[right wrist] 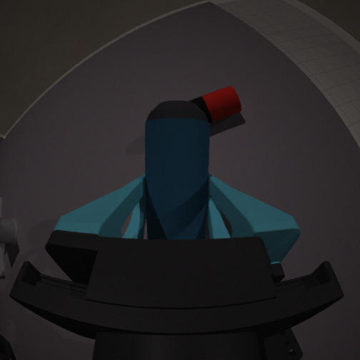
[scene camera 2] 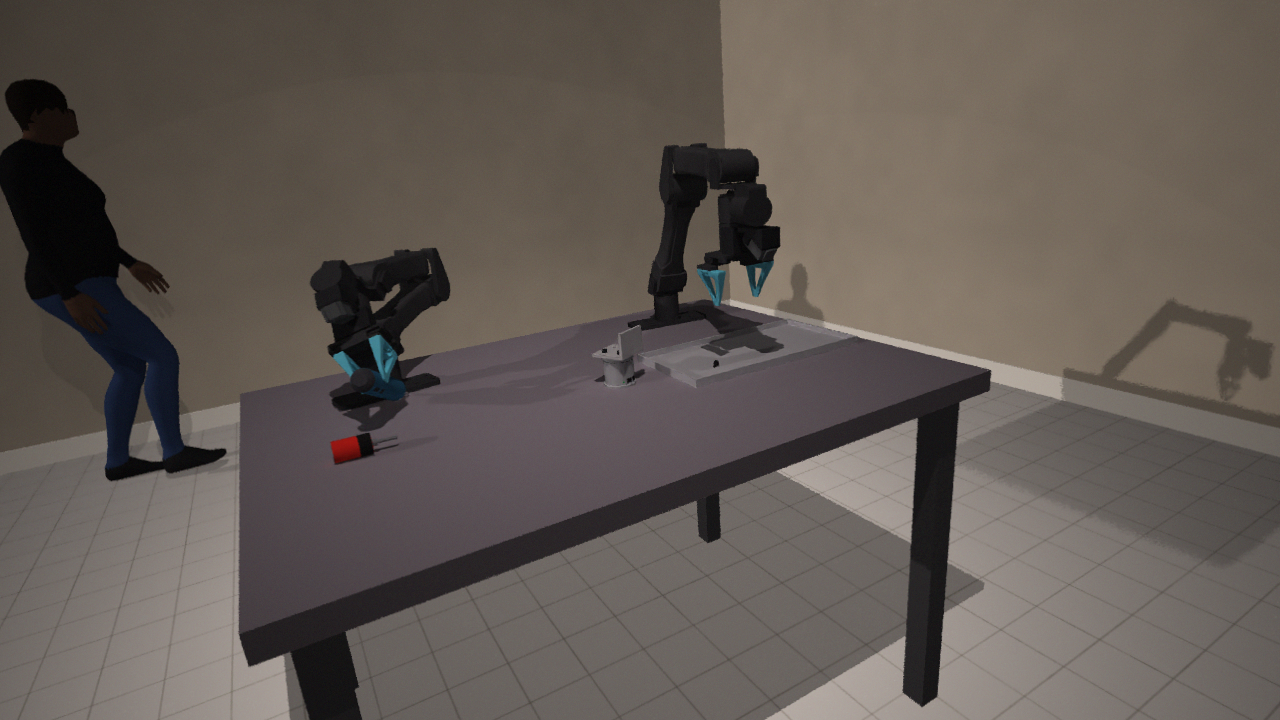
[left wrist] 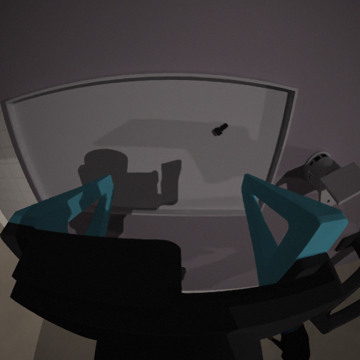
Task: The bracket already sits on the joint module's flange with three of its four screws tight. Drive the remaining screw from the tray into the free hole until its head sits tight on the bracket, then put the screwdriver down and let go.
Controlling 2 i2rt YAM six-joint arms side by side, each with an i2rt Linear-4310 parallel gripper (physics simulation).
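Frame: origin at the left arm's base, x ahead, y left, z up, level; metres.
Where they show: left gripper, fingertip midpoint: (scene camera 2: 736, 301); right gripper, fingertip midpoint: (scene camera 2: 373, 386); left arm's base, origin of the base link: (scene camera 2: 667, 322).
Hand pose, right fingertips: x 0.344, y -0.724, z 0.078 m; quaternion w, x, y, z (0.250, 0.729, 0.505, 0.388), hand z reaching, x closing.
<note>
Each offset is from my right fingertips to the centre of the thing. Level surfaces: height alone.
The tray screw @(dx +0.059, dy +0.631, dz -0.070 m) (scene camera 2: 715, 363) (left wrist: 220, 129) is small and black and lies on the floor of the pale tray @(dx +0.006, dy +0.741, dz -0.070 m) (scene camera 2: 760, 364) (left wrist: 150, 100). The grey bracket @(dx +0.025, dy +0.437, dz +0.004 m) (scene camera 2: 630, 342) (left wrist: 342, 184) sits on the joint module @(dx +0.025, dy +0.437, dz -0.046 m) (scene camera 2: 617, 373) (left wrist: 316, 161), beside the tray. Its holes are too small to make out. My left gripper (scene camera 2: 736, 300) (left wrist: 177, 181) is open and empty, high over the tray. My right gripper (scene camera 2: 365, 368) (right wrist: 176, 181) is shut on the blue handle of a screwdriver @(dx -0.061, dy +0.021, dz -0.024 m) (scene camera 2: 386, 391) (right wrist: 177, 145), low over the table at the picture's left. Its shaft is hidden.
A red-handled tool @(dx +0.100, dy -0.029, dz -0.061 m) (scene camera 2: 346, 449) (right wrist: 222, 104) with a black collar and thin shaft lies on the table @(dz -0.078 m) (scene camera 2: 537, 465) in front of the right gripper. Part of a grey object (right wrist: 7, 232) shows at the right wrist view's left edge. A person (scene camera 2: 53, 197) stands beyond the table at the left.
</note>
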